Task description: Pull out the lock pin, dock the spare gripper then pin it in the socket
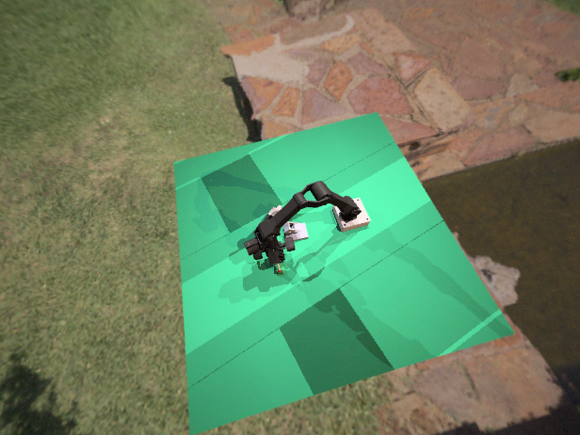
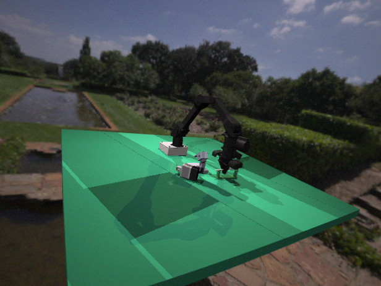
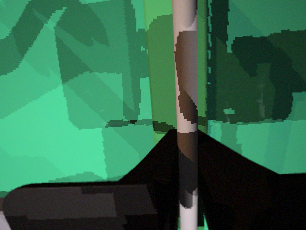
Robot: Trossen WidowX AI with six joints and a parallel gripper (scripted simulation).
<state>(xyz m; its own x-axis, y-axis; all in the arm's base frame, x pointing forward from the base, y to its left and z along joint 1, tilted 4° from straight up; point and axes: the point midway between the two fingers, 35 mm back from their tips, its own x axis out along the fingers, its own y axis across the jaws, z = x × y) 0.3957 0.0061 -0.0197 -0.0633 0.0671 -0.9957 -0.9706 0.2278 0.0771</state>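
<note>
Right now my gripper tip is 20 mm to the right of the green cradle. Round my gripper tip: grey mount 120 mm behind, 70 mm to the right, 30 mm above; then spare gripper 200 mm to the right, 80 mm behind, 10 mm above.
</note>
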